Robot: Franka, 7 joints.
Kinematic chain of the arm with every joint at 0, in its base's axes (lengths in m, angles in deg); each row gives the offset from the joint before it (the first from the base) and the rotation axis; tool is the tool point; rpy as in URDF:
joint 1: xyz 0 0 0.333 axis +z
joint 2: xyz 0 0 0 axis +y
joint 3: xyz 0 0 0.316 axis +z
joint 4: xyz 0.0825 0 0 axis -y
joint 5: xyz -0.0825 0 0.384 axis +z
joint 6: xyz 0 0 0 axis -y
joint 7: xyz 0.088 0 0 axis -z
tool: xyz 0 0 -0.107 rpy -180 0 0
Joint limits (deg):
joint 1: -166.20..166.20
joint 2: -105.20..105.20
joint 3: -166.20..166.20
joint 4: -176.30..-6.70
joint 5: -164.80..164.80
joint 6: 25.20..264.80
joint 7: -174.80..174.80
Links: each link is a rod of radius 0.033 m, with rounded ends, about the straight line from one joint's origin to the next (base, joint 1, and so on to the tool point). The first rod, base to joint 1, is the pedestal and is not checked.
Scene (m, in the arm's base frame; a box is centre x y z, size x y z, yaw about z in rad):
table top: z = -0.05
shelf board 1: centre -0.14 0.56 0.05 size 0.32 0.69 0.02 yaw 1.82
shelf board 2: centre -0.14 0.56 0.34 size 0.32 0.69 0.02 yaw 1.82
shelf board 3: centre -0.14 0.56 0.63 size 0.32 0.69 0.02 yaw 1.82
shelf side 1: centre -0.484 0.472 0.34 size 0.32 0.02 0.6 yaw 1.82
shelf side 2: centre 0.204 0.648 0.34 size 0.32 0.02 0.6 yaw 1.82
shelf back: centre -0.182 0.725 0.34 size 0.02 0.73 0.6 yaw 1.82
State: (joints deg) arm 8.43 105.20 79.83 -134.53 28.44 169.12 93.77
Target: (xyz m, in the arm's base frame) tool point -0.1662 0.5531 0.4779
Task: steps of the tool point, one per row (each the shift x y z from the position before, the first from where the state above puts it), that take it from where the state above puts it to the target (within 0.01 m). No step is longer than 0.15 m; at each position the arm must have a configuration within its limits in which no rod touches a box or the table.
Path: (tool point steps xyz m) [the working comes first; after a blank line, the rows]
Joints at the target: 31.10 92.03 107.49 -124.74 24.94 166.07 93.77
Straight joint move there: touches shelf board 2.

1: 0.0442 -0.0728 0.0129
2: 0.0212 -0.0837 -0.0032
3: -0.0034 -0.0877 -0.0097
4: -0.0477 0.0349 0.0904
5: -0.0408 -0.0006 0.0983
6: -0.0203 -0.0305 0.0946
7: -0.0005 0.0724 0.0074
8: -0.0125 0.0710 0.0005
9: -0.0233 0.0659 -0.0036
10: -0.0318 0.0584 -0.0043

